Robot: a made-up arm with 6 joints.
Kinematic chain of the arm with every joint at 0, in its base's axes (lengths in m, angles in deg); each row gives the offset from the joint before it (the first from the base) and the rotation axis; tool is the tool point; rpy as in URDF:
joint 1: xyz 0 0 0.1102 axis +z
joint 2: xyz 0 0 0 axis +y
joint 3: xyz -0.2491 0 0.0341 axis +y
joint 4: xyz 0.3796 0 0.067 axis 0.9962 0 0.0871
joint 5: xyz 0 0 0 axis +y
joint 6: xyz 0.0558 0 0.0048 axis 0.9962 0 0.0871
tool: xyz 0 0 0 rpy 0 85 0
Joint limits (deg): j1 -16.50..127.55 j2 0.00..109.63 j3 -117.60..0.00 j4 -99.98..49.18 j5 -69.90..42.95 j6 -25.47..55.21
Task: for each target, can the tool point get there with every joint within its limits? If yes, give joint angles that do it. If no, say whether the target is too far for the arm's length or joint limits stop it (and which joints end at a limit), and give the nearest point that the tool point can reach.
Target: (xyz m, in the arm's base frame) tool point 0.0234 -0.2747 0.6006
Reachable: yes | joints 102.88 8.56 -89.98 -57.81 -54.27 -1.02
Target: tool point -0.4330 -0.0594 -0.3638
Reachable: no: joint limits stop it (at a limit: joint 1, joint 2) | nearest point -0.1414 0.1136 -0.0838 | short by 0.440 m
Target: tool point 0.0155 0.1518 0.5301
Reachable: yes | joints 81.29 31.84 -62.82 15.89 29.91 30.32
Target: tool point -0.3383 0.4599 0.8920
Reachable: no: too far | nearest point -0.2263 0.3076 0.6331 | short by 0.321 m
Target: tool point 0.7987 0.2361 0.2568
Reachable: no: too far | nearest point 0.5320 0.1573 0.2865 | short by 0.280 m
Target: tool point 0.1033 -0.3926 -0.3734
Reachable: no: joint limits stop it (at a limit: joint 1, joint 2, joint 5) | nearest point 0.1546 -0.0855 -0.0894 | short by 0.421 m
